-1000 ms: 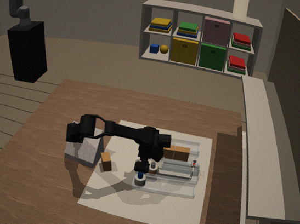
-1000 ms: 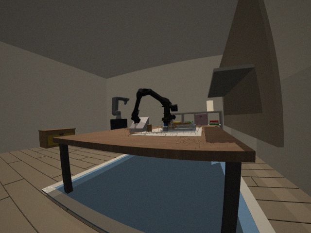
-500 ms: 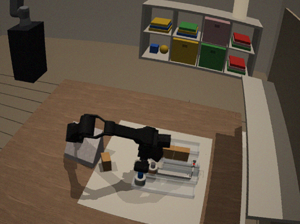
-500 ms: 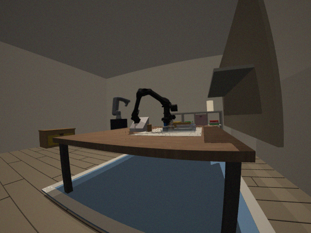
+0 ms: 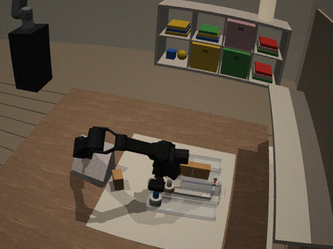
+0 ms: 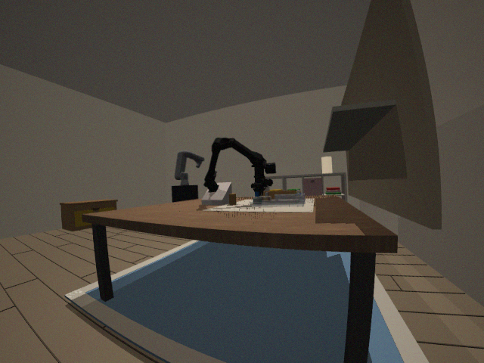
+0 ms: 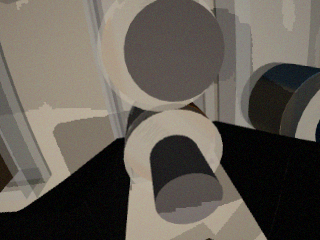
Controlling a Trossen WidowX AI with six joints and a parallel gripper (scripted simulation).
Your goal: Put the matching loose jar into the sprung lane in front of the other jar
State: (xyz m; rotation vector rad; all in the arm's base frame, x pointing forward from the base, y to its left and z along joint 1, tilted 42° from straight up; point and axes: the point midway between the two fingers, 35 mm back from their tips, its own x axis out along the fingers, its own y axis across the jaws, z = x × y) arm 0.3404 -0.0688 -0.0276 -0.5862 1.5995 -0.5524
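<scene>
The blue-lidded jar lies 80 mm to the right of my gripper tip, 20 mm above it and 10 mm ahead of it. The rest, counted from my gripper tip: orange box: 180 mm behind, 20 mm to the right, 10 mm above; then clear sprung lane: 150 mm ahead, 30 mm to the left, 10 mm below.
</scene>
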